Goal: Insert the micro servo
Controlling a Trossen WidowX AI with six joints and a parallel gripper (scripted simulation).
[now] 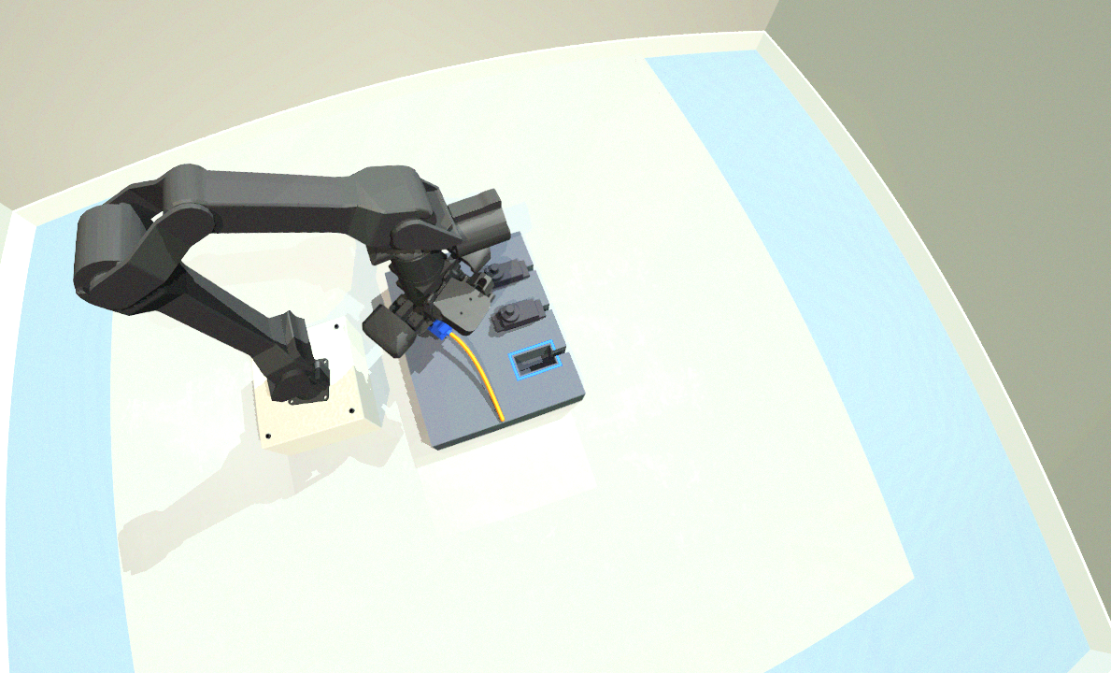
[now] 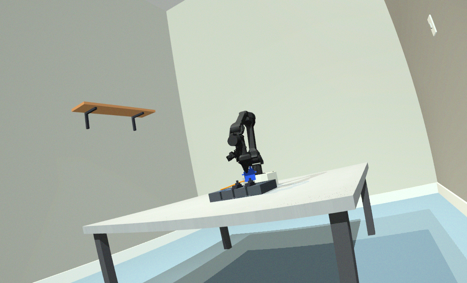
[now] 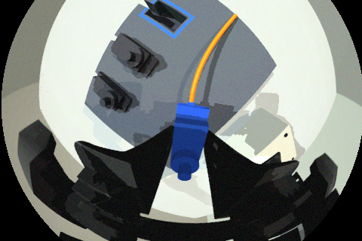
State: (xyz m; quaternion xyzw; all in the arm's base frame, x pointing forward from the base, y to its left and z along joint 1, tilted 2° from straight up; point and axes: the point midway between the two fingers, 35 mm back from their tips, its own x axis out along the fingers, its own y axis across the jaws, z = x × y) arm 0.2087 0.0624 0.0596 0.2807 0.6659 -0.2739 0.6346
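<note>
The dark grey deck is 10 mm ahead of my gripper tip, 10 mm to the right of it and 90 mm below it.
</note>
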